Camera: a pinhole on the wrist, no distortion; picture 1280 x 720 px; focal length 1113.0 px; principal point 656.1 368.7 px. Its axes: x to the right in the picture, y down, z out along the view. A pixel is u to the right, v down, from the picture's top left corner.
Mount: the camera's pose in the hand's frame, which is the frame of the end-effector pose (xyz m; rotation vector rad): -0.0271 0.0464 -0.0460 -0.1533 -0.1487 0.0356
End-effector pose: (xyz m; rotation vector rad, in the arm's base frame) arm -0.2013 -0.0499 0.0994 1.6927 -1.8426 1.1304
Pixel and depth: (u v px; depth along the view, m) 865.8 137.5 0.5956
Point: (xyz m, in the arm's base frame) -0.0875 -0.4887 -0.2490
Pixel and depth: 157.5 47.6 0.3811
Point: -0.0676 -0.1348 -0.2740
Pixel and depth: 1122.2 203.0 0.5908
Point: -0.1500 -0.5832 -0.1669
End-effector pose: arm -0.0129 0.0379 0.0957 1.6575 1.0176 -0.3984
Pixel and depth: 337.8 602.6 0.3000
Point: 0.0659 -0.2376 0.2221
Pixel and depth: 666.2 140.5 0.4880
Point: 0.0542 -0.4079 0.0197
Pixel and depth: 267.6 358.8 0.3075
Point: 0.0064 -0.2572 0.1915
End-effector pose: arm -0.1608 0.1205 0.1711 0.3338 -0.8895 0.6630
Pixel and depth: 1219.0 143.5 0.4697
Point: -0.3997 -0.0431 0.5588
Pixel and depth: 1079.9 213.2 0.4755
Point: -0.4387 -0.0419 0.5087
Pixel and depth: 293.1 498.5 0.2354
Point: -0.3945 0.0563 0.1603
